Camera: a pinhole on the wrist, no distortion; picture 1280 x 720 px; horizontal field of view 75.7 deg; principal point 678.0 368.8 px. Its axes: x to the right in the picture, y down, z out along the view. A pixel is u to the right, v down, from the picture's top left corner.
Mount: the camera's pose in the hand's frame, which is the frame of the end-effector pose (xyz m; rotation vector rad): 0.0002 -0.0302 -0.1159 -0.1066 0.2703 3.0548
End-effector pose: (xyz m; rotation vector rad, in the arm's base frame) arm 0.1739 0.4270 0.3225 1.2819 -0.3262 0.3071
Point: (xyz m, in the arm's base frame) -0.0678 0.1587 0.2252
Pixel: 1211.0 616.3
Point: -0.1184 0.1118 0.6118
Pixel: 888.6 60.6
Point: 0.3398 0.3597 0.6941
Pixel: outside the picture
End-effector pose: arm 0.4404 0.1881 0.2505 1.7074 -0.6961 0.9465
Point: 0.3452 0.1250 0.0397
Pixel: outside the picture
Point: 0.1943 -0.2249 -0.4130
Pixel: outside the picture
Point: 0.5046 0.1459 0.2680
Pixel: 369.6 496.4
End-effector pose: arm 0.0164 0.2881 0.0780 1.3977 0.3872 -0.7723
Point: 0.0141 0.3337 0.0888
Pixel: 854.9 154.8
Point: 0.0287 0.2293 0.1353
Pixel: 705.5 165.0
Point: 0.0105 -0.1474 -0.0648
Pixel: 260.0 616.2
